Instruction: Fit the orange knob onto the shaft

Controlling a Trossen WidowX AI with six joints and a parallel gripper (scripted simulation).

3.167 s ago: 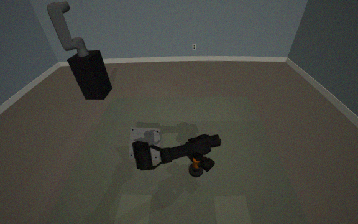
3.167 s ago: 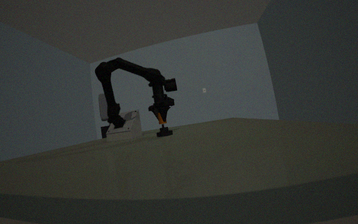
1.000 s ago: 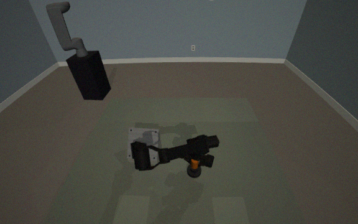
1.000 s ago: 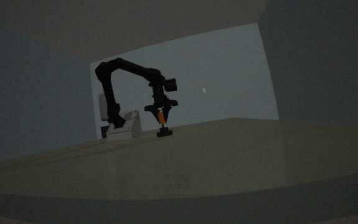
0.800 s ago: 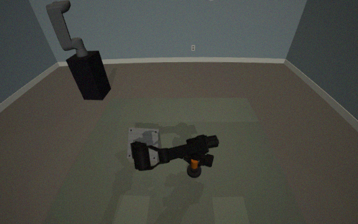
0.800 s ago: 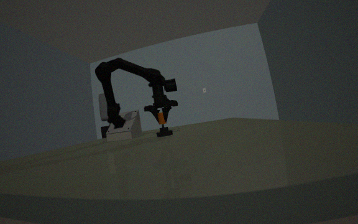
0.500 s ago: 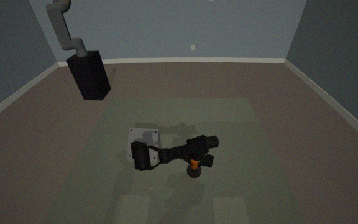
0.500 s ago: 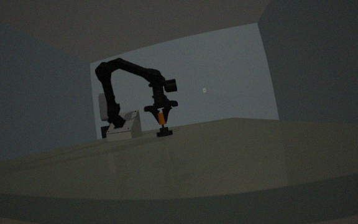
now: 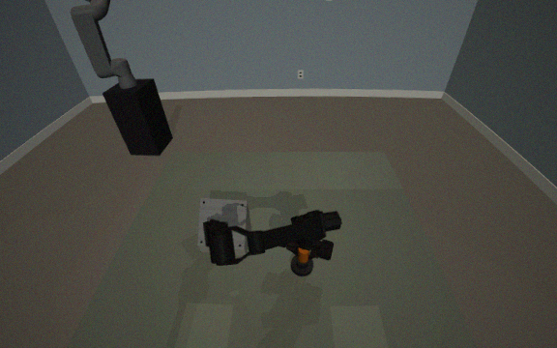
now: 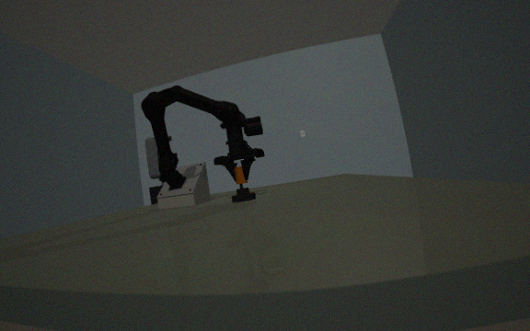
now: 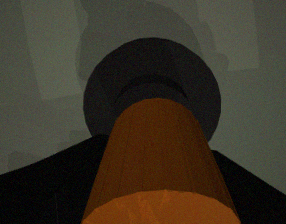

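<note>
My gripper tip is now 40 mm above the dark pedestal. The rest, counted from my gripper tip: orange knob (20 mm above).
</note>
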